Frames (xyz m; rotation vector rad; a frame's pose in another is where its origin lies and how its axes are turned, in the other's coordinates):
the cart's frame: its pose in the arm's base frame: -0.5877 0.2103 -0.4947 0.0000 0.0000 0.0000
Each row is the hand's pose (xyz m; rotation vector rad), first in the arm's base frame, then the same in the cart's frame.
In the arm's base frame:
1: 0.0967 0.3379 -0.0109 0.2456 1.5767 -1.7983
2: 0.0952 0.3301 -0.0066 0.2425 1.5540 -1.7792
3: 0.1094 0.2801 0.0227 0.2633 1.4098 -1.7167
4: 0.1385 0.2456 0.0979 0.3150 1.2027 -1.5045
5: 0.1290 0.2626 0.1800 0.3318 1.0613 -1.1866
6: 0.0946 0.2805 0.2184 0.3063 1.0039 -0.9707
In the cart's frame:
1: 0.6844 0.1276 0.4838 0.2456 1.5767 -1.7983
2: 0.6829 0.1198 0.4881 0.2425 1.5540 -1.7792
3: 0.6971 0.0698 0.5174 0.2633 1.4098 -1.7167
4: 0.7262 0.0353 0.5926 0.3150 1.2027 -1.5045
5: 0.7167 0.0523 0.6747 0.3318 1.0613 -1.1866
6: 0.6823 0.0702 0.7131 0.3063 1.0039 -0.9707

